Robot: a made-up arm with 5 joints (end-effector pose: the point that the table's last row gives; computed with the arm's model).
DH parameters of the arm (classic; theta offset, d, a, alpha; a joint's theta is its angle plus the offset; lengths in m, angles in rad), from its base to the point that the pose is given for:
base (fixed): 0 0 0 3.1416
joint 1: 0 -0.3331 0.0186 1.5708
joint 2: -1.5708 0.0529 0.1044 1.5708
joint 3: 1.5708 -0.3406 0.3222 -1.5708
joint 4: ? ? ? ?
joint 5: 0 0.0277 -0.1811 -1.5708
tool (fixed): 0 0.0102 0 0
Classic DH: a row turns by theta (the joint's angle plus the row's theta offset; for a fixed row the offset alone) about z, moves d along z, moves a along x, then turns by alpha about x.
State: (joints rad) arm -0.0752 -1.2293 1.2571 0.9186 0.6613
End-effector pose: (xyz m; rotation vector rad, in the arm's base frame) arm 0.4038 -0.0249 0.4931 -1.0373 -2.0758 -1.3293
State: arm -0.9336 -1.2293 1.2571 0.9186 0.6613
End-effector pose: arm 0.2828 0.2893 0.4931 -0.0726 -2.1226 -0.8638
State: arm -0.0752 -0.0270 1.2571 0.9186 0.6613
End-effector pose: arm 0.3088 -0.0320 0.0342 -1.3760 -1.1881 -0.3566
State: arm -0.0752 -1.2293 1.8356 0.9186 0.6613
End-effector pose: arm 0.3010 -0.2403 0.5353 -1.7754 -2.0398 -1.3896
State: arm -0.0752 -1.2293 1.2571 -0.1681 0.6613
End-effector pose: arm 0.3403 -0.0524 0.5183 -1.3395 -1.5518 -0.1914
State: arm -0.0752 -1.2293 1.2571 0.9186 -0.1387
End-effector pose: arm 0.3679 0.1114 0.4837 -0.3839 -1.4593 -1.4279
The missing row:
joint 4: 1.5708 0.1264 0.0836 -1.5708
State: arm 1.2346 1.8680 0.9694 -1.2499 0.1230
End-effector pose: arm -0.0154 0.2374 0.0574 1.4332 1.0846 0.8088
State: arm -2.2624 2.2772 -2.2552 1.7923 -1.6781
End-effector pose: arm 0.0880 0.0907 -0.0423 0.6355 1.1235 -2.5994
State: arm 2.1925 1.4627 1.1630 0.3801 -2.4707
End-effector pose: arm 0.1059 -0.0520 -0.2198 -1.3024 -1.7673 -0.0349
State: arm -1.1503 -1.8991 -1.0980 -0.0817 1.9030
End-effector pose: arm -0.5673 -0.1420 0.7060 -2.3543 1.0447 0.3588
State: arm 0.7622 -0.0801 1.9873 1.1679 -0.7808
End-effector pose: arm 0.1875 -0.2890 0.1423 -1.5051 -0.1779 -1.9386
